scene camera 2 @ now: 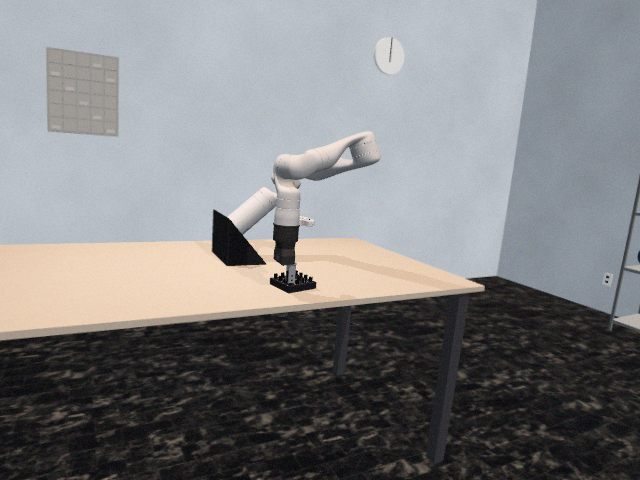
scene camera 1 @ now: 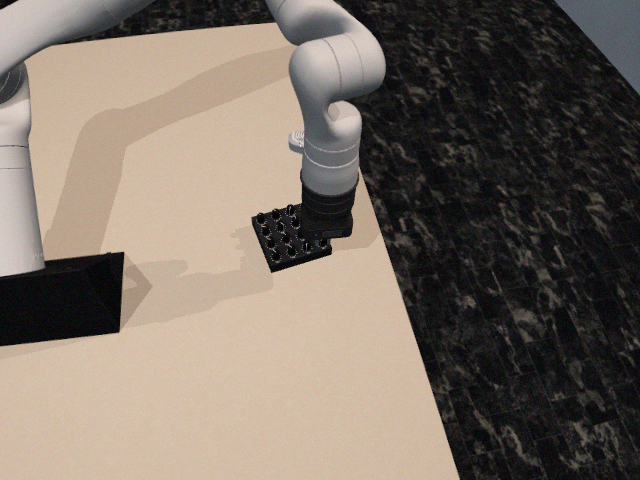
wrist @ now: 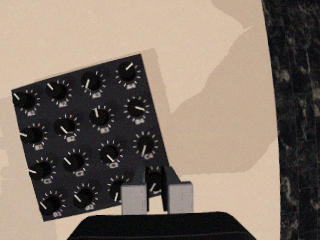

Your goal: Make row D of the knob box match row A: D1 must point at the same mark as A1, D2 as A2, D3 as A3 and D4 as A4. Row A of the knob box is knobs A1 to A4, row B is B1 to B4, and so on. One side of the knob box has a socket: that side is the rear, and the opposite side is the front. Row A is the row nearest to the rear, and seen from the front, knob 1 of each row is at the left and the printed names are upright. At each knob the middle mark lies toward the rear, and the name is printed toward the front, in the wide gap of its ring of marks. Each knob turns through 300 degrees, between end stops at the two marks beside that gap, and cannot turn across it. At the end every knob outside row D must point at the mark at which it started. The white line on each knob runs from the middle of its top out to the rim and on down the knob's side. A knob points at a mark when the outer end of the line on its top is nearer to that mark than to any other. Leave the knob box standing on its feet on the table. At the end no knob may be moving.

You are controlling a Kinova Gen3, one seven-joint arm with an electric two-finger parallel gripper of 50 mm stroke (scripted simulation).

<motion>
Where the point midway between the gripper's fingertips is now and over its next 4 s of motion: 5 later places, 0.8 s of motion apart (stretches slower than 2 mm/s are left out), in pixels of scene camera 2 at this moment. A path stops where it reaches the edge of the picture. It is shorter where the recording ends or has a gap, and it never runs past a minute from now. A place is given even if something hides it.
The gripper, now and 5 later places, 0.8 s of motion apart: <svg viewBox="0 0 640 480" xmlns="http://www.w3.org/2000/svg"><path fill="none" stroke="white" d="M290 282L290 282L291 272L292 271L294 268L293 264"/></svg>
</motion>
